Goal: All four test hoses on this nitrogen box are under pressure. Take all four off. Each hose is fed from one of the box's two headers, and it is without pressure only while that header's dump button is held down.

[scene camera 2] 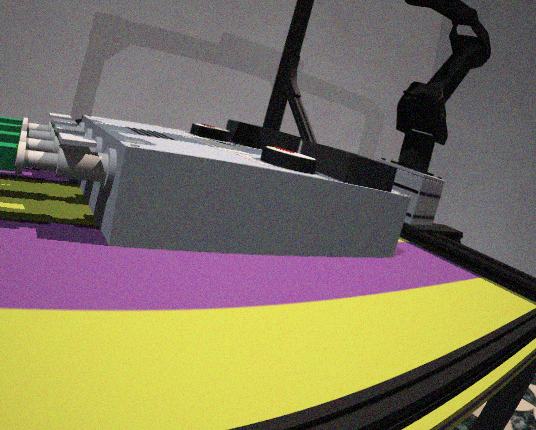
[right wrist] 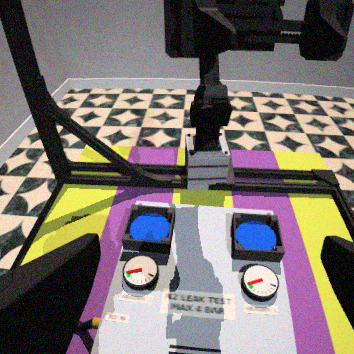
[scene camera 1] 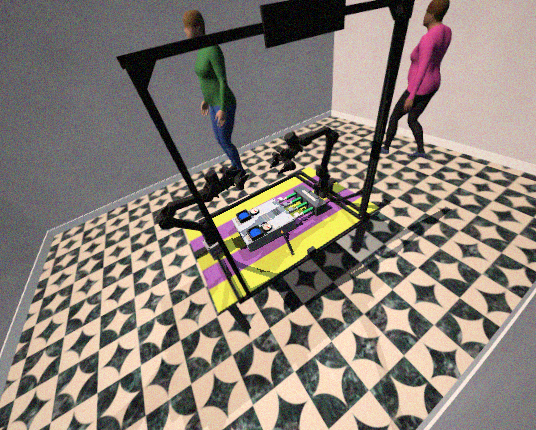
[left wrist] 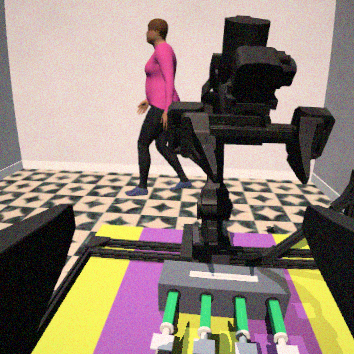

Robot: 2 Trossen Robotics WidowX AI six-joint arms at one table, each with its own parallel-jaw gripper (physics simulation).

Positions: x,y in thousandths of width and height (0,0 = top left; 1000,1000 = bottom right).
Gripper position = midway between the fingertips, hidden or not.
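Blue dump button (right wrist: 716,662). Manifold block (left wrist: 725,806). My left gripper (left wrist: 538,612) (right wrist: 823,114), open, holding nothing. My right gripper (left wrist: 736,507) (right wrist: 600,696), open, holding nothing.
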